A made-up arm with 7 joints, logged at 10 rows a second.
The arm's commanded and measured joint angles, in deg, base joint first. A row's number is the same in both.
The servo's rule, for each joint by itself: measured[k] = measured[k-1] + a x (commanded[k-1-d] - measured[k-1]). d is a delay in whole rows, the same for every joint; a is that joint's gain. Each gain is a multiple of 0.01, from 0.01 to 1. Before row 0 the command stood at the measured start. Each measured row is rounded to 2 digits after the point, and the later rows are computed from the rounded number. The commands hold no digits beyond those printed.
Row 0, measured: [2.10 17.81 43.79 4.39 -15.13 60.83 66.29]
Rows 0 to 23, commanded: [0.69 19.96 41.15 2.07 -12.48 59.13 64.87]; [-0.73 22.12 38.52 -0.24 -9.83 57.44 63.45]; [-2.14 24.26 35.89 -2.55 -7.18 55.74 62.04]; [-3.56 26.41 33.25 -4.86 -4.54 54.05 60.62]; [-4.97 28.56 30.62 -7.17 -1.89 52.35 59.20]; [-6.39 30.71 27.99 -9.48 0.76 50.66 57.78]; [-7.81 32.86 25.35 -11.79 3.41 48.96 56.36]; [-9.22 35.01 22.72 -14.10 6.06 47.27 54.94]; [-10.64 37.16 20.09 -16.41 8.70 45.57 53.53]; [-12.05 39.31 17.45 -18.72 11.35 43.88 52.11]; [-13.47 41.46 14.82 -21.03 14.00 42.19 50.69]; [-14.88 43.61 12.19 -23.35 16.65 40.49 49.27]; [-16.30 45.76 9.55 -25.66 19.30 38.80 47.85]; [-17.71 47.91 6.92 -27.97 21.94 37.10 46.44]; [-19.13 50.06 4.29 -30.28 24.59 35.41 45.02]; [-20.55 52.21 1.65 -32.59 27.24 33.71 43.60]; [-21.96 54.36 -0.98 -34.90 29.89 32.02 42.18]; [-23.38 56.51 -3.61 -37.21 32.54 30.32 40.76]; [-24.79 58.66 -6.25 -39.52 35.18 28.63 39.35]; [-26.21 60.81 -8.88 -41.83 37.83 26.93 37.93]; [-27.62 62.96 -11.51 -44.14 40.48 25.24 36.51]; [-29.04 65.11 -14.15 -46.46 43.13 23.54 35.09]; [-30.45 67.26 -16.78 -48.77 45.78 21.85 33.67]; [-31.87 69.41 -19.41 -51.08 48.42 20.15 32.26]
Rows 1 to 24, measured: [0.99 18.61 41.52 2.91 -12.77 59.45 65.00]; [-0.37 19.91 38.94 0.89 -10.15 57.82 63.59]; [-1.77 21.52 36.32 -1.31 -7.51 56.14 62.18]; [-3.18 23.33 33.68 -3.58 -4.87 54.45 60.76]; [-4.59 25.27 31.05 -5.88 -2.22 52.75 59.34]; [-6.01 27.28 28.42 -8.18 0.43 51.06 57.92]; [-7.43 29.34 25.78 -10.49 3.08 49.36 56.50]; [-8.84 31.44 23.15 -12.80 5.73 47.67 55.08]; [-10.26 33.56 20.52 -15.11 8.37 45.97 53.67]; [-11.67 35.69 17.88 -17.42 11.02 44.28 52.25]; [-13.09 37.82 15.25 -19.73 13.67 42.59 50.83]; [-14.50 39.96 12.62 -22.05 16.32 40.89 49.41]; [-15.92 42.11 9.98 -24.36 18.97 39.20 47.99]; [-17.33 44.26 7.35 -26.67 21.61 37.50 46.58]; [-18.75 46.41 4.72 -28.98 24.26 35.81 45.16]; [-20.17 48.56 2.08 -31.29 26.91 34.11 43.74]; [-21.58 50.71 -0.55 -33.60 29.56 32.42 42.32]; [-23.00 52.86 -3.18 -35.91 32.21 30.72 40.90]; [-24.41 55.01 -5.82 -38.22 34.85 29.03 39.49]; [-25.83 57.16 -8.45 -40.53 37.50 27.33 38.07]; [-27.24 59.31 -11.08 -42.84 40.15 25.64 36.65]; [-28.66 61.46 -13.72 -45.16 42.80 23.94 35.23]; [-30.07 63.61 -16.35 -47.47 45.45 22.25 33.81]; [-31.49 65.76 -18.98 -49.78 48.09 20.55 32.40]
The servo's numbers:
d 0
a 0.79 0.37 0.86 0.64 0.89 0.81 0.91

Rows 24 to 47, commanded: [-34.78 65.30 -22.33 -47.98 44.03 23.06 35.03]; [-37.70 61.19 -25.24 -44.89 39.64 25.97 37.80]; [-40.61 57.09 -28.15 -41.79 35.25 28.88 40.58]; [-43.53 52.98 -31.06 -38.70 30.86 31.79 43.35]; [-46.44 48.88 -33.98 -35.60 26.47 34.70 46.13]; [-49.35 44.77 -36.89 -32.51 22.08 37.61 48.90]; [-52.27 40.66 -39.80 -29.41 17.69 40.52 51.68]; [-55.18 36.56 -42.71 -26.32 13.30 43.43 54.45]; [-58.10 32.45 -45.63 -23.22 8.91 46.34 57.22]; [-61.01 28.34 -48.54 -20.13 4.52 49.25 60.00]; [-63.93 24.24 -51.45 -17.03 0.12 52.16 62.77]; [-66.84 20.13 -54.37 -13.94 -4.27 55.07 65.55]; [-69.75 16.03 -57.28 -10.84 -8.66 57.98 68.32]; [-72.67 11.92 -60.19 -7.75 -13.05 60.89 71.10]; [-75.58 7.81 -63.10 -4.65 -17.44 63.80 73.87]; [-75.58 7.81 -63.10 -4.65 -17.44 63.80 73.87]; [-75.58 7.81 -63.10 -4.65 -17.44 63.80 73.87]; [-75.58 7.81 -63.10 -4.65 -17.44 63.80 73.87]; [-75.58 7.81 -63.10 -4.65 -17.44 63.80 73.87]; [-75.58 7.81 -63.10 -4.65 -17.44 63.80 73.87]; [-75.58 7.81 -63.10 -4.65 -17.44 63.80 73.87]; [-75.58 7.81 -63.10 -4.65 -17.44 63.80 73.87]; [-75.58 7.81 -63.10 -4.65 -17.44 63.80 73.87]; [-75.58 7.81 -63.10 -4.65 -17.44 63.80 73.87]
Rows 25 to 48, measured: [-34.09 65.59 -21.86 -48.63 44.48 22.58 34.79]; [-36.94 63.96 -24.77 -46.24 40.17 25.33 37.53]; [-39.84 61.42 -27.68 -43.39 35.79 28.21 40.31]; [-42.76 58.30 -30.59 -40.39 31.40 31.11 43.08]; [-45.67 54.81 -33.51 -37.32 27.01 34.02 45.86]; [-48.58 51.10 -36.42 -34.24 22.62 36.93 48.63]; [-51.50 47.24 -39.33 -31.15 18.23 39.84 51.41]; [-54.41 43.29 -42.24 -28.06 13.84 42.75 54.18]; [-57.33 39.28 -45.16 -24.96 9.45 45.66 56.95]; [-60.24 35.23 -48.07 -21.87 5.06 48.57 59.73]; [-63.16 31.16 -50.98 -18.77 0.66 51.48 62.50]; [-66.07 27.08 -53.90 -15.68 -3.73 54.39 65.28]; [-68.98 22.99 -56.81 -12.58 -8.12 57.30 68.05]; [-71.90 18.89 -59.72 -9.49 -12.51 60.21 70.83]; [-74.81 14.79 -62.63 -6.39 -16.90 63.12 73.60]; [-75.42 12.21 -63.03 -5.28 -17.38 63.67 73.85]; [-75.55 10.58 -63.09 -4.88 -17.43 63.78 73.87]; [-75.57 9.56 -63.10 -4.73 -17.44 63.80 73.87]; [-75.58 8.91 -63.10 -4.68 -17.44 63.80 73.87]; [-75.58 8.50 -63.10 -4.66 -17.44 63.80 73.87]; [-75.58 8.24 -63.10 -4.65 -17.44 63.80 73.87]; [-75.58 8.08 -63.10 -4.65 -17.44 63.80 73.87]; [-75.58 7.98 -63.10 -4.65 -17.44 63.80 73.87]; [-75.58 7.92 -63.10 -4.65 -17.44 63.80 73.87]
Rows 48 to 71, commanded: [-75.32 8.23 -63.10 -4.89 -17.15 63.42 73.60]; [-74.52 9.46 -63.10 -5.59 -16.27 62.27 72.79]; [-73.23 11.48 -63.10 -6.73 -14.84 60.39 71.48]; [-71.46 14.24 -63.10 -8.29 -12.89 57.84 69.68]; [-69.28 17.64 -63.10 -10.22 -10.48 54.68 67.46]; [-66.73 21.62 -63.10 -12.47 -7.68 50.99 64.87]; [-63.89 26.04 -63.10 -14.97 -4.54 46.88 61.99]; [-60.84 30.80 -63.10 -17.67 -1.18 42.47 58.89]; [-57.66 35.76 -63.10 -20.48 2.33 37.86 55.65]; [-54.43 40.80 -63.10 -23.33 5.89 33.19 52.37]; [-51.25 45.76 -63.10 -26.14 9.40 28.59 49.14]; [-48.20 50.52 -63.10 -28.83 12.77 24.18 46.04]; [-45.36 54.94 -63.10 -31.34 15.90 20.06 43.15]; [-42.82 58.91 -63.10 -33.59 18.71 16.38 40.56]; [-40.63 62.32 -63.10 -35.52 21.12 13.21 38.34]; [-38.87 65.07 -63.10 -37.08 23.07 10.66 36.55]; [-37.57 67.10 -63.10 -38.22 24.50 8.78 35.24]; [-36.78 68.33 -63.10 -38.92 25.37 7.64 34.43]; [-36.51 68.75 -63.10 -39.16 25.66 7.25 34.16]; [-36.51 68.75 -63.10 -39.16 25.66 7.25 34.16]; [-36.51 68.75 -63.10 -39.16 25.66 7.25 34.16]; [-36.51 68.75 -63.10 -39.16 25.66 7.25 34.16]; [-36.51 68.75 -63.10 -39.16 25.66 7.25 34.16]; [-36.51 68.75 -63.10 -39.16 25.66 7.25 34.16]
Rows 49 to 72, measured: [-75.37 8.03 -63.10 -4.80 -17.18 63.49 73.62]; [-74.70 8.56 -63.10 -5.31 -16.37 62.50 72.86]; [-73.54 9.64 -63.10 -6.22 -15.01 60.79 71.60]; [-71.90 11.34 -63.10 -7.54 -13.12 58.40 69.85]; [-69.83 13.67 -63.10 -9.26 -10.77 55.39 67.68]; [-67.38 16.61 -63.10 -11.31 -8.02 51.83 65.12]; [-64.62 20.10 -63.10 -13.65 -4.92 47.82 62.27]; [-61.63 24.06 -63.10 -16.22 -1.59 43.49 59.19]; [-58.49 28.39 -63.10 -18.95 1.90 38.93 55.97]; [-55.28 32.98 -63.10 -21.75 5.45 34.28 52.69]; [-52.10 37.71 -63.10 -24.56 8.97 29.67 49.46]; [-49.02 42.45 -63.10 -27.29 12.35 25.22 46.35]; [-46.13 47.07 -63.10 -29.88 15.51 21.04 43.44]; [-43.52 51.45 -63.10 -32.25 18.36 17.27 40.82]; [-41.24 55.47 -63.10 -34.34 20.82 13.98 38.56]; [-39.37 59.02 -63.10 -36.09 22.82 11.29 36.73]; [-37.95 62.01 -63.10 -37.45 24.32 9.26 35.37]; [-37.03 64.35 -63.10 -38.39 25.25 7.95 34.51]; [-36.62 65.98 -63.10 -38.88 25.61 7.38 34.19]; [-36.53 67.00 -63.10 -39.06 25.65 7.27 34.16]; [-36.51 67.65 -63.10 -39.12 25.66 7.25 34.16]; [-36.51 68.06 -63.10 -39.15 25.66 7.25 34.16]; [-36.51 68.32 -63.10 -39.16 25.66 7.25 34.16]; [-36.51 68.48 -63.10 -39.16 25.66 7.25 34.16]
